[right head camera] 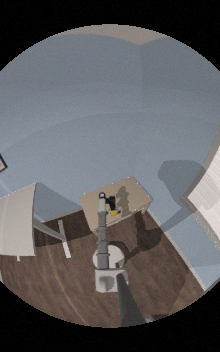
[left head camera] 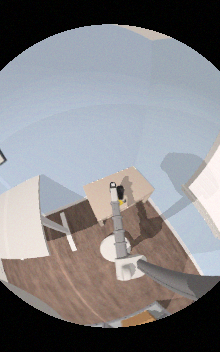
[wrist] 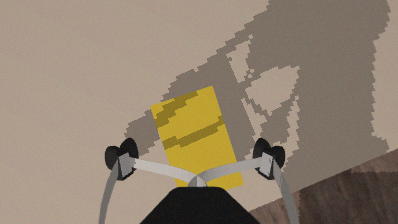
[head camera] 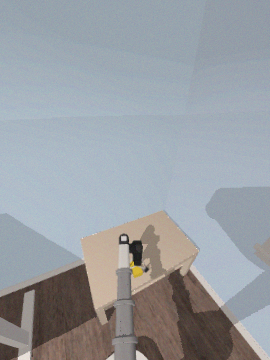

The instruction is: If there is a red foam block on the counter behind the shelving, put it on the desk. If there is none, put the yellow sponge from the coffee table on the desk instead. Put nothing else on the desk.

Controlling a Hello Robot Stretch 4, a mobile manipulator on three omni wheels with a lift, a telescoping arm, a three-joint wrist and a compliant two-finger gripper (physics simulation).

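Where they show: gripper, fingertip midpoint: [right head camera: 112,212] [wrist: 195,151] [head camera: 135,271]; robot's base at its link origin: [right head camera: 108,257] [left head camera: 114,247].
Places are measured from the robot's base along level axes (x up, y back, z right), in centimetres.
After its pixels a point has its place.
The yellow sponge [head camera: 136,271] {x 46.7, y -55.1, z 8.9 cm} [left head camera: 122,202] {x 46.4, y -54.5, z 12.1 cm} [right head camera: 113,213] {x 46.3, y -54.4, z 10.0 cm} [wrist: 197,135] {x 46.7, y -59.2, z 8.9 cm} lies flat near one edge of the light wooden coffee table [head camera: 102,250] {x 42.2, y -74.8, z -17.8 cm} [left head camera: 100,192] {x 42.3, y -73.4, z -12.8 cm} [right head camera: 92,205] {x 42.2, y -68.8, z -16.7 cm} [wrist: 60,75] {x 42.2, y -65.5, z -6.4 cm}. My gripper [wrist: 195,151] {x 42.9, y -56.8, z 8.7 cm} is open above the sponge, its two black fingertips wide apart on either side of it in the wrist view. The near end of the sponge is partly hidden by the gripper's body. A pale desk [left head camera: 20,220] {x 92.2, y -18.5, z -80.1 cm} [right head camera: 17,220] {x 92.2, y -20.6, z -77.3 cm} stands at the left in both side head views. No red foam block shows, and I cannot make out the counter.
A white desk leg [head camera: 28,315] [left head camera: 68,232] [right head camera: 64,240] stands left of the coffee table. Blue walls meet behind the table. A ribbed white panel [right head camera: 210,200] {x 101.1, y -24.0, z 93.8 cm} is at the right. A grey-edged unit with an orange part [left head camera: 139,319] is at the bottom of the left head view.
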